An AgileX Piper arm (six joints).
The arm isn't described. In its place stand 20 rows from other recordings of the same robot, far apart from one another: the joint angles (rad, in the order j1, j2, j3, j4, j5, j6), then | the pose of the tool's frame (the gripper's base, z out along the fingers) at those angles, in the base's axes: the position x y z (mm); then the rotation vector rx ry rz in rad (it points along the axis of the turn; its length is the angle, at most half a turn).
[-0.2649 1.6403 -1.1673 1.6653 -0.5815 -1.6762] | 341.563, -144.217, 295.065, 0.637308, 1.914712, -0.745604
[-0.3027 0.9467 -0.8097 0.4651 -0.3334 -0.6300] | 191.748, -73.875, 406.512, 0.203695, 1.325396, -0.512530
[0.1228 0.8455 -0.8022 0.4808 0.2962 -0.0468] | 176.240, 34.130, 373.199, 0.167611, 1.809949, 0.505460
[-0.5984 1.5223 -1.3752 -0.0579 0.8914 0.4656] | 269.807, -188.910, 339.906, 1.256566, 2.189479, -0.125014
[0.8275 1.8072 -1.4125 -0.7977 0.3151 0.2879] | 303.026, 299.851, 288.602, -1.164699, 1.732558, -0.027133
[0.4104 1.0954 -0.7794 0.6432 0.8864 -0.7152] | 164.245, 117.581, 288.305, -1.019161, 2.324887, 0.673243
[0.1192 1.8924 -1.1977 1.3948 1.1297 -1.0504] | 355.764, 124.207, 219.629, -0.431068, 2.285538, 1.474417
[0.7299 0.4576 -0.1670 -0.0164 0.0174 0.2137] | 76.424, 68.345, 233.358, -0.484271, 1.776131, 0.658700
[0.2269 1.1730 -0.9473 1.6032 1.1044 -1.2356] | 194.603, 128.304, 382.426, -0.745681, 1.630402, 1.360794
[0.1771 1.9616 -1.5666 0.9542 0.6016 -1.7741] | 436.919, 120.884, 263.272, -1.331576, 1.713225, 0.124454
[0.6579 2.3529 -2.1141 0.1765 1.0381 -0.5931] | 396.441, 323.743, 196.726, -1.545544, 2.282174, 0.250959
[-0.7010 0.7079 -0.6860 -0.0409 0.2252 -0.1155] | 113.467, -96.853, 359.796, 0.484413, 1.705740, -0.634512
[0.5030 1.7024 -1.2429 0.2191 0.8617 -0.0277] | 297.295, 180.706, 242.809, -0.585619, 2.774963, 0.376546
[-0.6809 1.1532 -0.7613 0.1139 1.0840 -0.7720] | 148.100, -108.219, 253.543, -0.068922, 2.934276, -0.062083
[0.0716 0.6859 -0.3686 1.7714 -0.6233 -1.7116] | 128.008, -43.006, 268.807, 0.429511, 1.851836, -0.470142
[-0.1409 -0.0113 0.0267 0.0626 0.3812 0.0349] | 52.159, -5.259, 170.698, 0.203434, 1.868402, -0.011008
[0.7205 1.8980 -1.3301 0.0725 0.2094 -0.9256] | 322.253, 284.747, 223.667, -1.607808, 1.589451, -0.054483
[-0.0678 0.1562 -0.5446 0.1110 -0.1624 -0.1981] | 12.899, -2.509, 393.553, 0.006910, 0.934869, -0.153169
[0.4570 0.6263 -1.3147 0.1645 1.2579 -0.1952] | 27.195, 29.172, 469.703, -0.703356, 1.937730, 0.354451
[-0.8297 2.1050 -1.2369 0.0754 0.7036 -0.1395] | 258.838, -276.282, 94.960, 1.107753, 2.832491, 0.007836
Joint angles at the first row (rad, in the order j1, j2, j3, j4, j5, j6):
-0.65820, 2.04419, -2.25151, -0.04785, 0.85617, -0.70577
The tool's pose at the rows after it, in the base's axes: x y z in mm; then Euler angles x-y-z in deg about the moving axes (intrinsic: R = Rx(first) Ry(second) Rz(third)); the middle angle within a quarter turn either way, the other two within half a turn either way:
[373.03 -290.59 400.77 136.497 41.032 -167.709]
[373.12 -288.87 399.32 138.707 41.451 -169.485]
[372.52 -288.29 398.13 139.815 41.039 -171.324]
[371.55 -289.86 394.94 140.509 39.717 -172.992]
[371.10 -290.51 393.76 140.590 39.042 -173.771]
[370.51 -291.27 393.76 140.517 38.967 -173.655]
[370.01 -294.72 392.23 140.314 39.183 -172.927]
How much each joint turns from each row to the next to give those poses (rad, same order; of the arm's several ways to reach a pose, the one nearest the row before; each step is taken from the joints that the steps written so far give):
-0.00218, -0.00002, 0.00005, 0.03818, 0.01732, -0.03430
-0.00168, 0.00001, -0.00003, 0.03127, 0.01943, -0.02636
-0.00044, 0.00001, -0.00002, 0.00390, 0.01602, -0.02202
-0.00169, 0.00405, -0.00001, -0.01461, 0.01715, -0.01343
0.00000, 0.00146, 0.00004, -0.01088, 0.00650, -0.00619
-0.00204, 0.00003, -0.00006, -0.00001, 0.00004, 0.00000
-0.00785, 0.00465, 0.00000, 0.00957, -0.00908, 0.00002

